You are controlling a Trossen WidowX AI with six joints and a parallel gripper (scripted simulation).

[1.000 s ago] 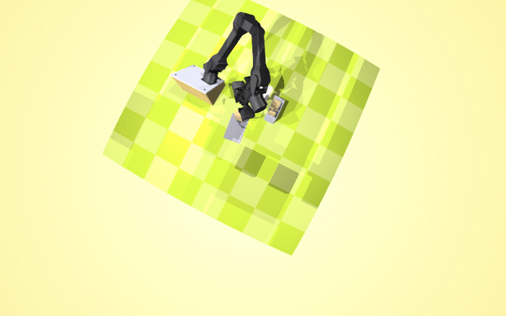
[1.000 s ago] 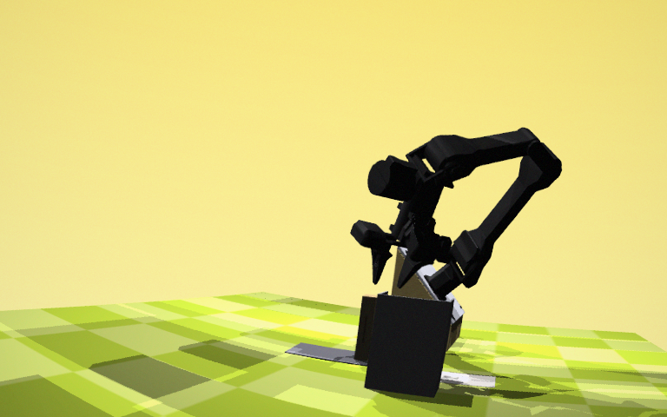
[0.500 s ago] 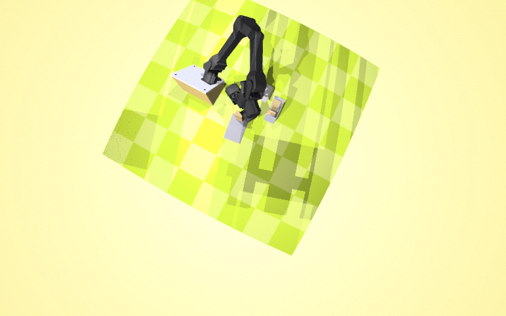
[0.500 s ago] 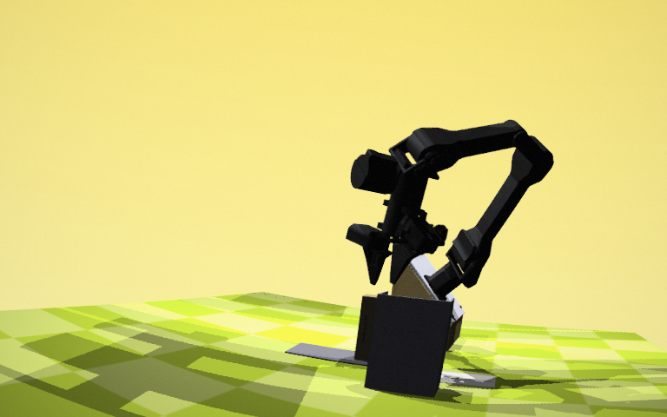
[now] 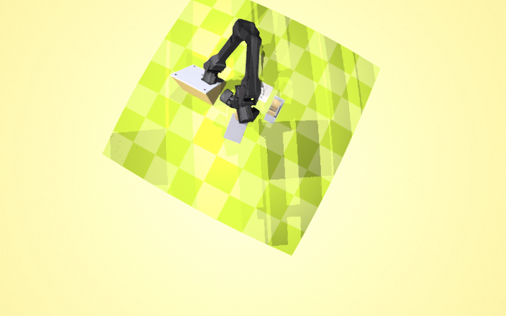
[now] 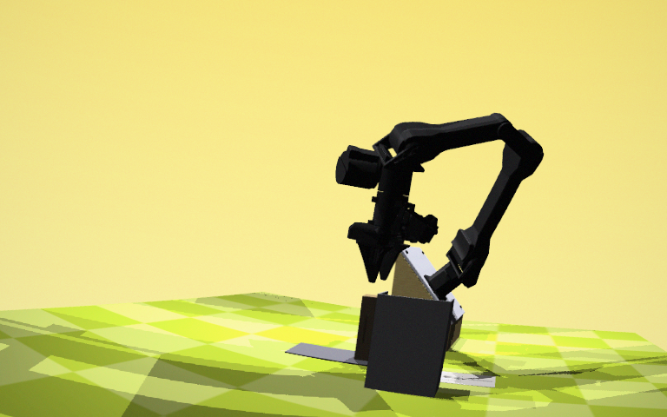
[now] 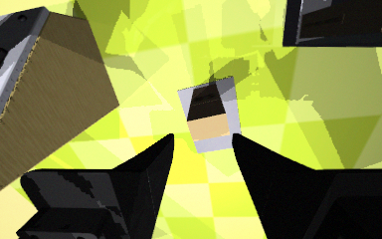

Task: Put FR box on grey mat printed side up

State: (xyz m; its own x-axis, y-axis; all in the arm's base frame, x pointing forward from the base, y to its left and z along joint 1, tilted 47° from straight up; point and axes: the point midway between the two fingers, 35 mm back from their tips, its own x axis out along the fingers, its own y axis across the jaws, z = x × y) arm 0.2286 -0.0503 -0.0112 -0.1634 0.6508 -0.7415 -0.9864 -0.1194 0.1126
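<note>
The grey mat is 20 mm ahead of my gripper tip, 60 mm to the right of it and 150 mm below it. Round my gripper tip: thin white slab 30 mm ahead, 200 mm to the left, 150 mm below.
</note>
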